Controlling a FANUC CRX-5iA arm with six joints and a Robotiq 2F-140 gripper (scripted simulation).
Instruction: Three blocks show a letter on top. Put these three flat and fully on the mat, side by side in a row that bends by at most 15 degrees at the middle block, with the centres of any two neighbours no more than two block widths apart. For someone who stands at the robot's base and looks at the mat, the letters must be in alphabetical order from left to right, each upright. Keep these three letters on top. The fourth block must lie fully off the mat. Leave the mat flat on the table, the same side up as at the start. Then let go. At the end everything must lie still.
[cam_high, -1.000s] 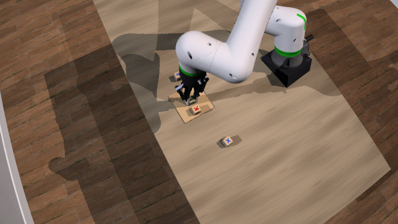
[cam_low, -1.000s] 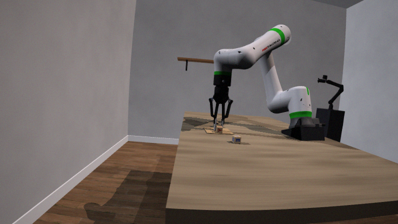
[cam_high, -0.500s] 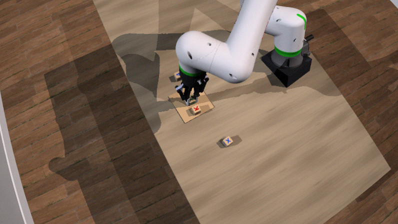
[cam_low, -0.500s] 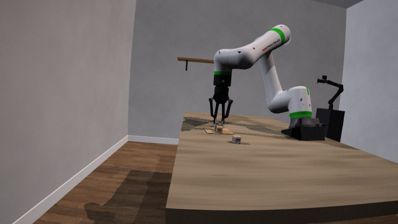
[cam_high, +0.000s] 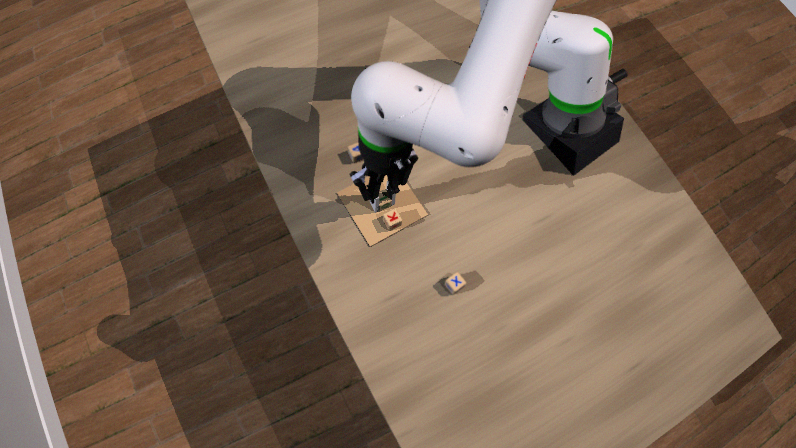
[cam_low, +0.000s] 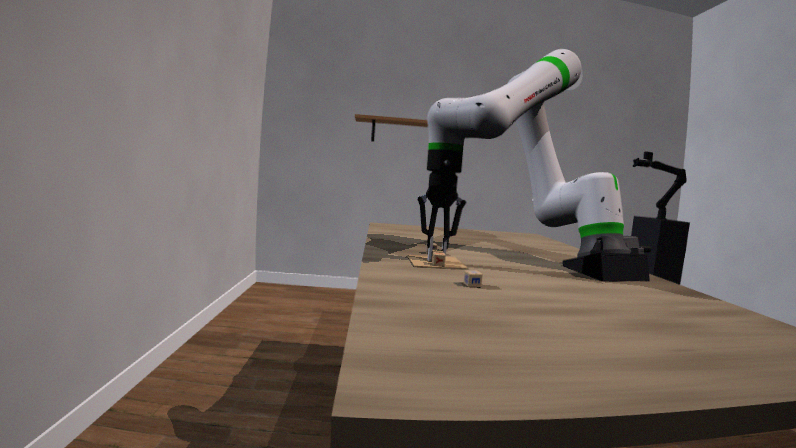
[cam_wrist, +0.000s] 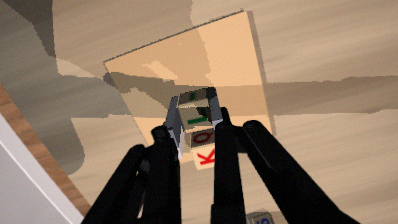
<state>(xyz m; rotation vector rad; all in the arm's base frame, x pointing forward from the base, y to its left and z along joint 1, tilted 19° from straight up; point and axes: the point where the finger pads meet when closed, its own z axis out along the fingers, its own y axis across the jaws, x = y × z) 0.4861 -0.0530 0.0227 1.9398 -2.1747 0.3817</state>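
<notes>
Right now my hand is 20 mm above the L block. From my hand the other things lie so: red K block 10 mm ahead, 50 mm to the left, 20 mm below; then 4 block 20 mm behind, 130 mm to the right, 20 mm below; then tan mat 40 mm below.
</notes>
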